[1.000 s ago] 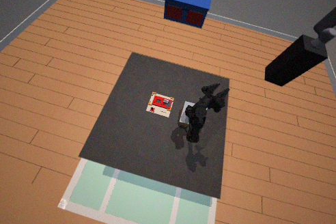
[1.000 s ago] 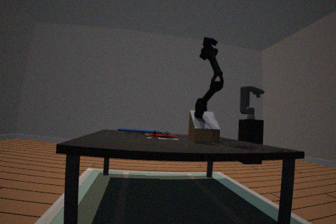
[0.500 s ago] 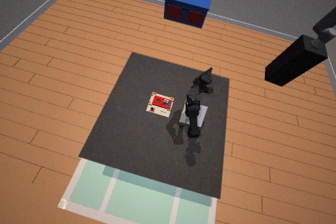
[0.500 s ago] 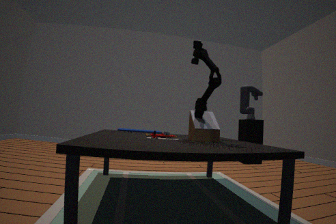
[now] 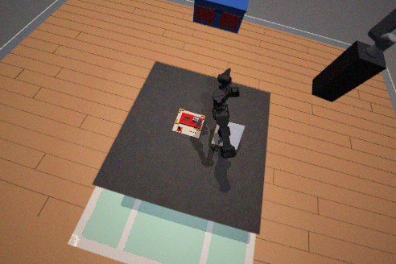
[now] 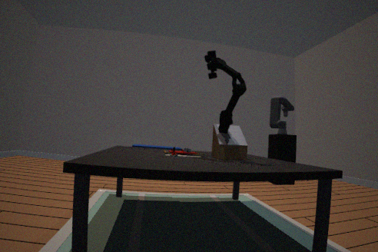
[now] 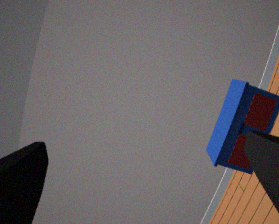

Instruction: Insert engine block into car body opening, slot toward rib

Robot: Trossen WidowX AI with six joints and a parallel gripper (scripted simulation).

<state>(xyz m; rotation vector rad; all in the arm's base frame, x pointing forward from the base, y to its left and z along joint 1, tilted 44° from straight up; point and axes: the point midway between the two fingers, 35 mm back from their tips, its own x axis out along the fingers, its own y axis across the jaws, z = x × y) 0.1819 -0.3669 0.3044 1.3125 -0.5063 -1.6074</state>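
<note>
The grey engine block is 130 mm ahead of my gripper tip, 40 mm to the left of it and 670 mm below it.
</note>
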